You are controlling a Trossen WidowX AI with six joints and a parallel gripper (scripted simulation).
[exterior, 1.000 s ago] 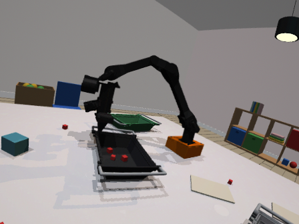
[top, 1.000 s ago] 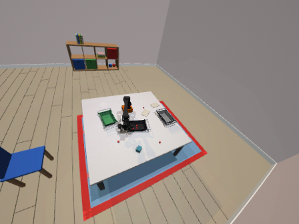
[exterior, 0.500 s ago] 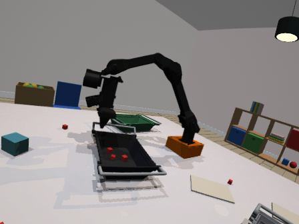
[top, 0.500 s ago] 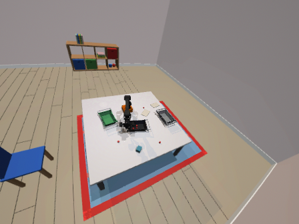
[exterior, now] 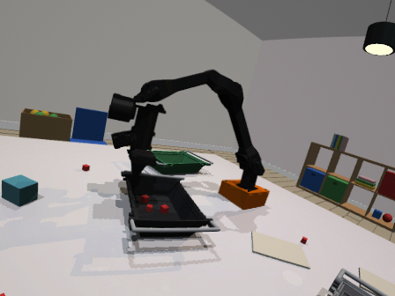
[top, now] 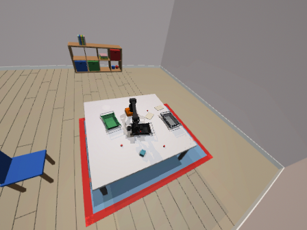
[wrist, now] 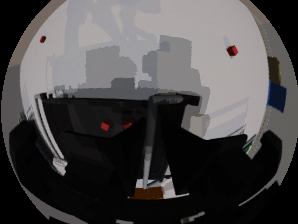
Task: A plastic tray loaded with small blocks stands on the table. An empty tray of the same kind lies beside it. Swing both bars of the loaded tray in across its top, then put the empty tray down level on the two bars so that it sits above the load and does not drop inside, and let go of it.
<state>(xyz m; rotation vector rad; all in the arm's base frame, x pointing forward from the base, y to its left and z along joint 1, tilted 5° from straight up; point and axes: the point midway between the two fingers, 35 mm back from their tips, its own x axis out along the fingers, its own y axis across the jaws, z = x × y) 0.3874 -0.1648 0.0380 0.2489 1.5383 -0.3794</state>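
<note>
My gripper tip is 33 cm past the green tray, 19 cm to the left of it and 2 cm above it. Also, from my gripper tip: teal cube (28 cm ahead, 5 cm to the right, 4 cm below).
</note>
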